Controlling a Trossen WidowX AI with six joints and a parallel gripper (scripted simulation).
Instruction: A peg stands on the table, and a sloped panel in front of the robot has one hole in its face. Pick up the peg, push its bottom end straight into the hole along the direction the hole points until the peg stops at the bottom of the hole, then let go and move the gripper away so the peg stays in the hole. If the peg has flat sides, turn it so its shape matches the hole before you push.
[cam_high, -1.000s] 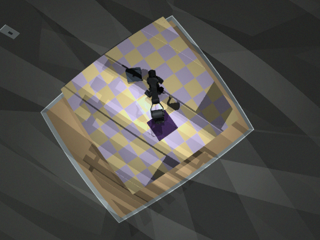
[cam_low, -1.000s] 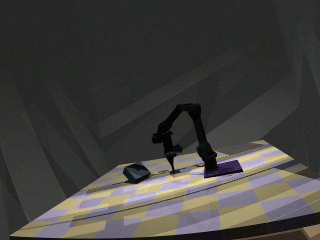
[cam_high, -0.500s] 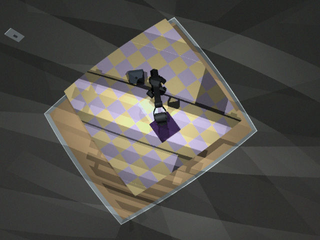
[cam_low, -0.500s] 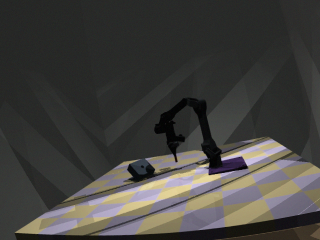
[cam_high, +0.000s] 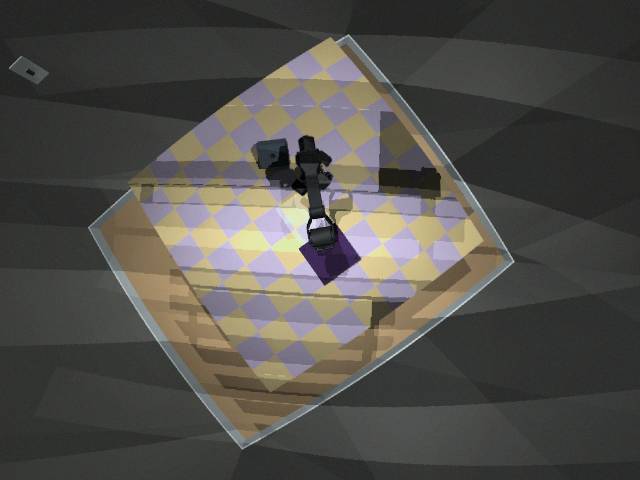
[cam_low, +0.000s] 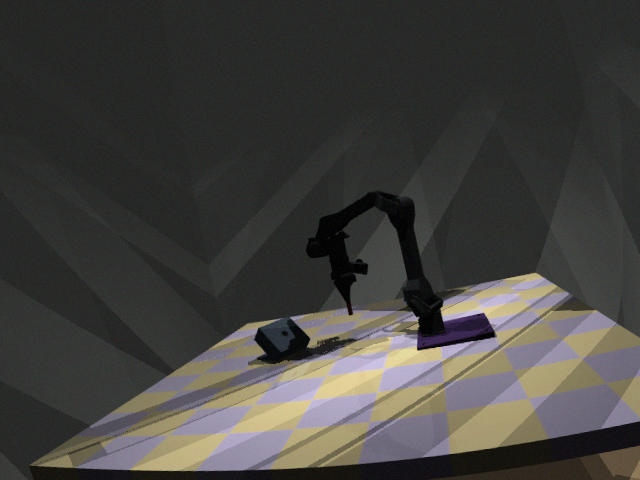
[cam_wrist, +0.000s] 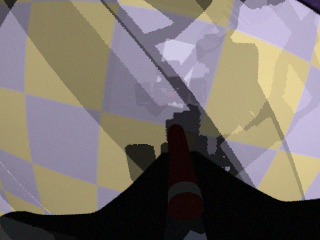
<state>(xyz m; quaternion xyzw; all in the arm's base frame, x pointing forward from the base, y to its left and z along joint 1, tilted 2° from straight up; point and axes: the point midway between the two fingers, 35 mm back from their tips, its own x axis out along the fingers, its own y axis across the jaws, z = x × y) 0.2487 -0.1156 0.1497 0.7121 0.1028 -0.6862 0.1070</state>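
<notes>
Right now the sloped panel is 210 mm ahead of my gripper tip, 70 mm to the left of it and 70 mm below it. The rest, counted from my gripper tip: red round peg 20 mm above.
</notes>
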